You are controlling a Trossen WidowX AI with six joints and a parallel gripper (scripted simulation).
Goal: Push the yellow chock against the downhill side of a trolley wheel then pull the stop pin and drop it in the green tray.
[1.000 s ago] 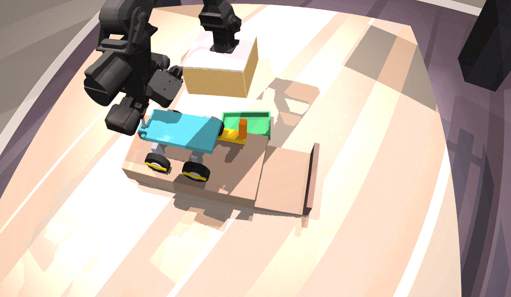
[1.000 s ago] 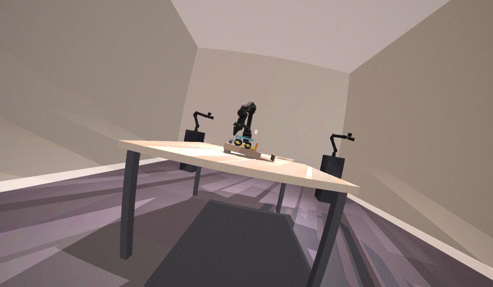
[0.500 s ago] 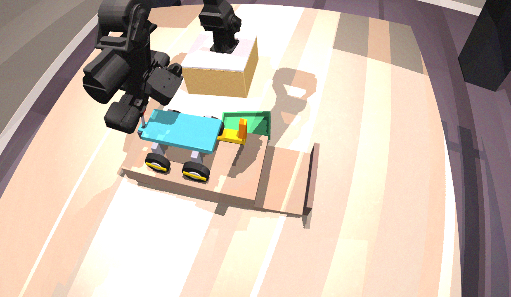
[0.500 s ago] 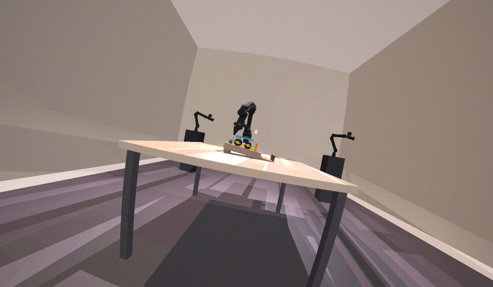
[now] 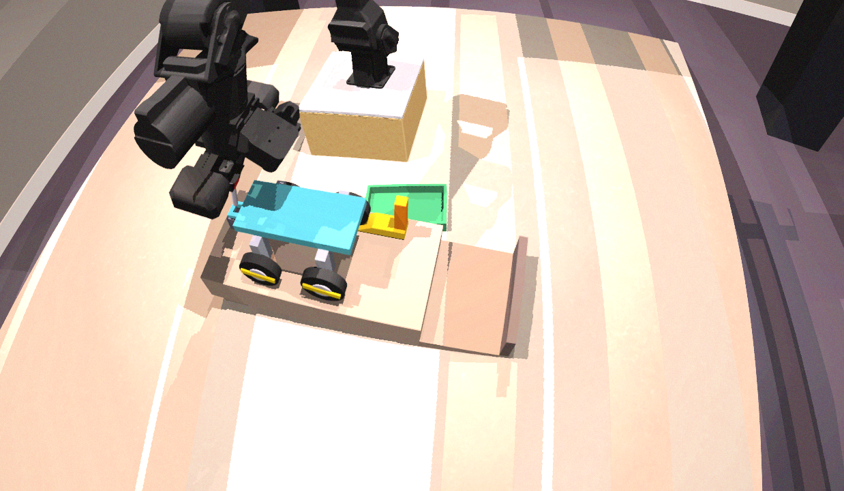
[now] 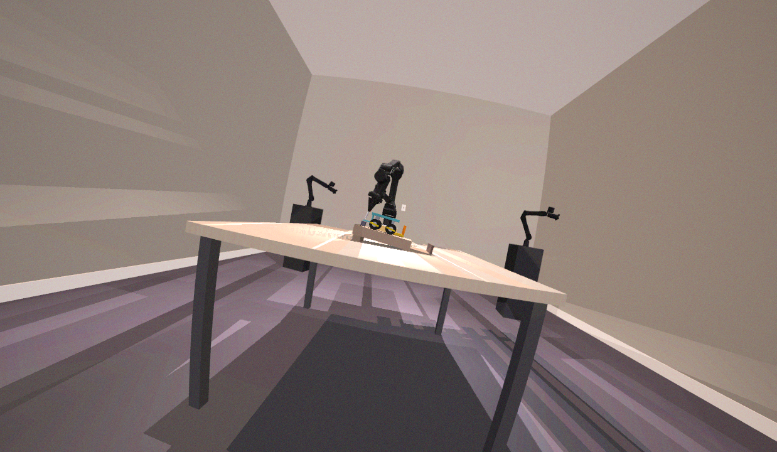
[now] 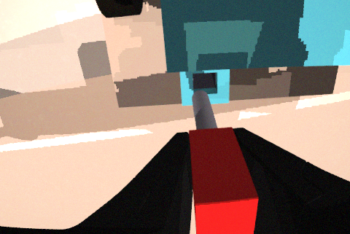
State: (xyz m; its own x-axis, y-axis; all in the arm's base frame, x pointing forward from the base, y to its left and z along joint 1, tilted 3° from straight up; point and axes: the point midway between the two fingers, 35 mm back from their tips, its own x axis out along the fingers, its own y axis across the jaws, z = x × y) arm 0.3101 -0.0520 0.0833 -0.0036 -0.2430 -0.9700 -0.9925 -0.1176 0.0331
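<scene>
Right now the green tray is 13 cm behind my gripper tip, 17 cm to the left of it and 17 cm below it. The rest, counted from my gripper tip: yellow chock (5 cm behind, 18 cm to the left, 8 cm below); then trolley (1 cm ahead, 10 cm to the left, 5 cm below); then red-headed stop pin (right at my gripper tip).
</scene>
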